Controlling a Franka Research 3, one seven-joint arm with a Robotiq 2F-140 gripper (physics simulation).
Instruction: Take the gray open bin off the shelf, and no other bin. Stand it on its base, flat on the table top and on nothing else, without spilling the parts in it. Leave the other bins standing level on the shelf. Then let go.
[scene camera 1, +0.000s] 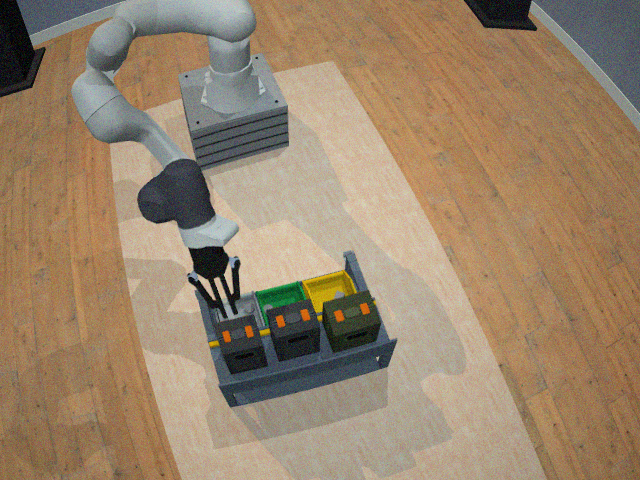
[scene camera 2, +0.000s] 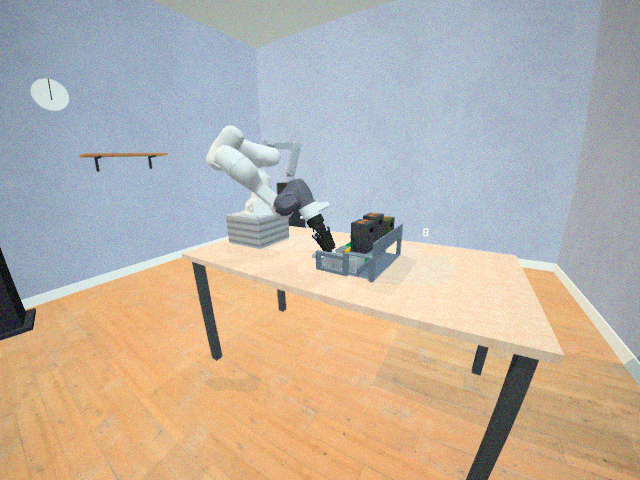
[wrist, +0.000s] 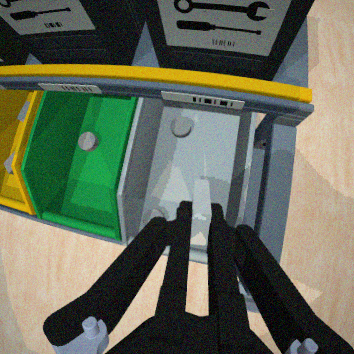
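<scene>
The gray open bin (scene camera 1: 250, 312) (wrist: 215, 130) sits in the end slot of the slate-blue shelf (scene camera 1: 310, 369) (scene camera 2: 385, 251) (wrist: 282, 175). It holds a round gray part (wrist: 181, 126) near its label end; another, near the left finger, is partly hidden. My gripper (scene camera 1: 229, 313) (scene camera 2: 329, 250) (wrist: 199, 191) is nearly closed, with a narrow light-gray bar (wrist: 201, 192) between its fingertips. The fingertips are at the bin's open front part, between its side walls. Whether the bar touches the bin floor is unclear. The green bin (scene camera 1: 281, 293) (wrist: 102, 175) and yellow bin (scene camera 1: 328, 284) (wrist: 15, 200) stand beside it in the shelf.
Two dark cases (scene camera 1: 242, 351) (scene camera 1: 294, 335) and an olive case (scene camera 1: 351, 330) stand behind the bins on the shelf. A yellow rail (wrist: 150, 71) runs between bins and cases. The shelf's side frame is close beside the gray bin. The shelf stands on the wooden table (scene camera 2: 465, 289).
</scene>
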